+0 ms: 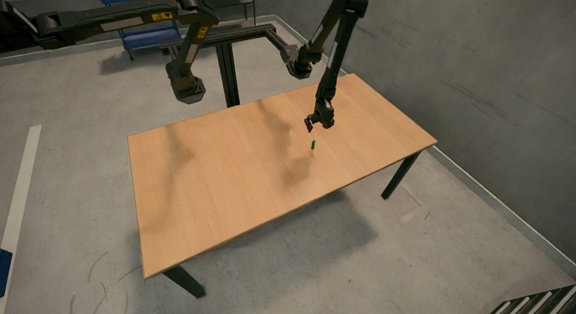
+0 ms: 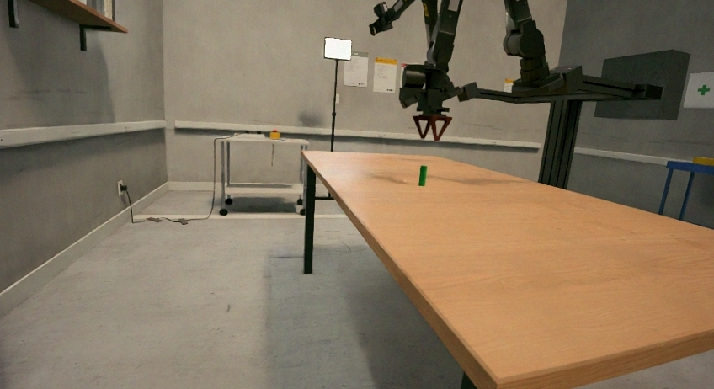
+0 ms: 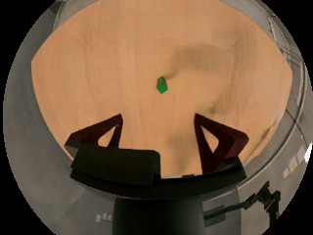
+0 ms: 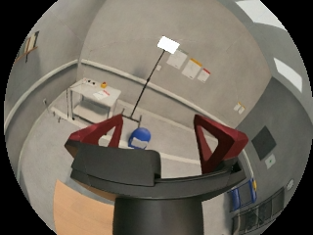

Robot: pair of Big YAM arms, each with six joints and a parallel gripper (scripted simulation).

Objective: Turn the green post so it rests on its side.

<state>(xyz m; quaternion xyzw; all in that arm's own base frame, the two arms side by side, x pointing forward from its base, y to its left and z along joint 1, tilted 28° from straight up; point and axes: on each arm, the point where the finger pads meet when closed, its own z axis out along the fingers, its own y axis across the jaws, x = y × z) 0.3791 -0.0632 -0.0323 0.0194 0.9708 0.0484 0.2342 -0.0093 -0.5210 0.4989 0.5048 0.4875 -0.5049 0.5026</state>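
My left gripper is now 120 mm above the green post, 10 mm to the left of it and 10 mm short of it.
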